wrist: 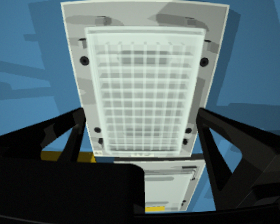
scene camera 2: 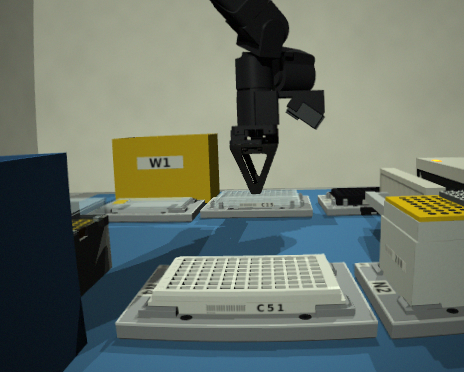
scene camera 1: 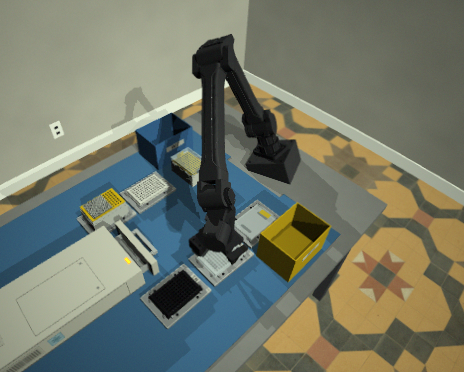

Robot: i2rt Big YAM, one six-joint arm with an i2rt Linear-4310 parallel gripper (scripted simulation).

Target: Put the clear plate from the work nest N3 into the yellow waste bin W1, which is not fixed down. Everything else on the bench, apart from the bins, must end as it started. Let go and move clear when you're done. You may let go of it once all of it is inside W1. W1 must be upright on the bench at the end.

Labels:
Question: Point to a clear plate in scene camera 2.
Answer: At 236,198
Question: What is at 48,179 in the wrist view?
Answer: My gripper.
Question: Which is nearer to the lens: the black plate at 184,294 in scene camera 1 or the blue bin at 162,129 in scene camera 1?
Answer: The black plate.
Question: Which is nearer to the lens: the white plate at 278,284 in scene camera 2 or the blue bin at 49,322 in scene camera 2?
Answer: The blue bin.

